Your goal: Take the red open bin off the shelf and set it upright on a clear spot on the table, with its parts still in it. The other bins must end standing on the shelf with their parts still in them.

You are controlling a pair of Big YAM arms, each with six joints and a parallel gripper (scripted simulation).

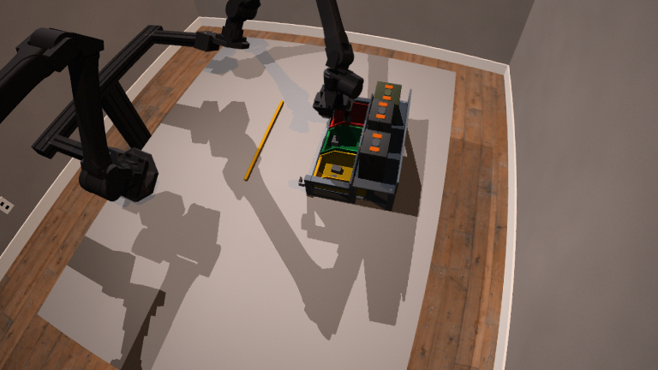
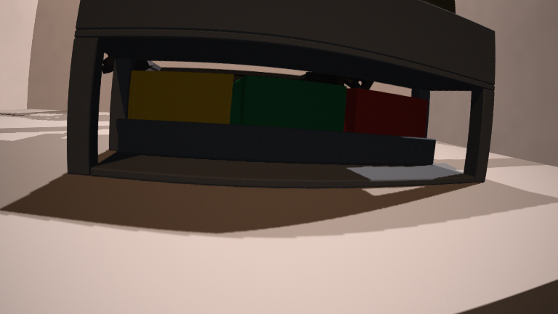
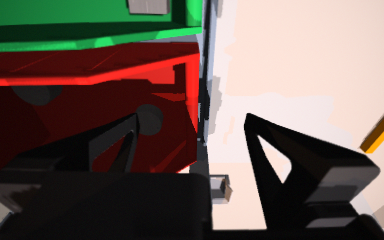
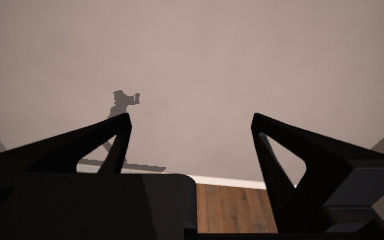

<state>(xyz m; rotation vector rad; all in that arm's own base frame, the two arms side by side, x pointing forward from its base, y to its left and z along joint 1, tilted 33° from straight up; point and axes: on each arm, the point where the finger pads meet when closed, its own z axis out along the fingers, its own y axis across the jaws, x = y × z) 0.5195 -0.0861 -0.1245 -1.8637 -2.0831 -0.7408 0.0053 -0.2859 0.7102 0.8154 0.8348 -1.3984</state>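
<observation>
Now: left hand 8 cm short of the red open bin and 1 cm above it. Also, from my left hand: grey shelf (11 cm ahead, 11 cm to the right, 2 cm above); green bin (8 cm ahead, 11 cm to the right, 1 cm below).
</observation>
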